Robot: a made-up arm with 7 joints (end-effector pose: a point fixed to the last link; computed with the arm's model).
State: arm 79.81 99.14 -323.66 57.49 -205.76 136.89 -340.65
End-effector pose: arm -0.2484 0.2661 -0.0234 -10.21 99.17 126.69
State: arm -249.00 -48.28 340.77 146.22 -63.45 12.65 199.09
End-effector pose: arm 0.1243 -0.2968 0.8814 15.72 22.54 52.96
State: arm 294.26 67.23 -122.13 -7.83 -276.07 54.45 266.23
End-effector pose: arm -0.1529 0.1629 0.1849 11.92 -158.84 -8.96
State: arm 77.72 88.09 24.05 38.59 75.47 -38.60 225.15
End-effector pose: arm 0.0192 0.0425 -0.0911 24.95 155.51 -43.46
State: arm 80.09 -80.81 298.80 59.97 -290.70 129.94 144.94
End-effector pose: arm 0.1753 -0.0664 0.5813 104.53 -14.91 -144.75
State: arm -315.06 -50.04 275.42 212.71 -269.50 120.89 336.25
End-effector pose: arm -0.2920 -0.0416 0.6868 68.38 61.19 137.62
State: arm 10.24 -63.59 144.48 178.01 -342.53 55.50 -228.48
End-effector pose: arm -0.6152 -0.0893 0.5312 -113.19 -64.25 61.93
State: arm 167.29 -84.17 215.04 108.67 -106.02 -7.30 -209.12
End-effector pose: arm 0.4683 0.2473 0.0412 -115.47 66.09 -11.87
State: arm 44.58 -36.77 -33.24 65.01 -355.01 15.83 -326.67
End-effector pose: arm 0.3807 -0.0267 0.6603 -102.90 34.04 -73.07
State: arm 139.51 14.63 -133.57 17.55 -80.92 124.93 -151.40
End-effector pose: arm 0.2010 -0.1538 0.3011 1.09 -67.02 120.03
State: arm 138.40 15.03 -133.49 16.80 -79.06 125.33 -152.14
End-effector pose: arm 0.1895 -0.1577 0.2991 0.10 -66.27 116.61
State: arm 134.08 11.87 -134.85 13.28 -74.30 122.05 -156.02
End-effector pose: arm 0.1486 -0.1746 0.2621 5.07 -67.71 100.11
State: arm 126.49 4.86 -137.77 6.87 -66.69 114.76 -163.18
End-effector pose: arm 0.0667 -0.1764 0.1989 13.77 -70.58 69.67
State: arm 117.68 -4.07 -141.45 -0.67 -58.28 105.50 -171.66
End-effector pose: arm -0.0281 -0.1295 0.1479 21.10 -73.00 33.54
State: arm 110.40 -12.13 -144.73 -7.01 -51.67 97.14 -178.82
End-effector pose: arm -0.0892 -0.0574 0.1307 25.22 -74.20 3.30
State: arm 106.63 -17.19 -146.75 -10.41 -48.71 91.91 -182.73
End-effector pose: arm -0.1108 -0.0100 0.1306 27.41 -74.85 -13.11
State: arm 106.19 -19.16 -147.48 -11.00 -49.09 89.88 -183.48
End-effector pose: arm -0.1132 0.0011 0.1286 29.15 -75.68 -16.57
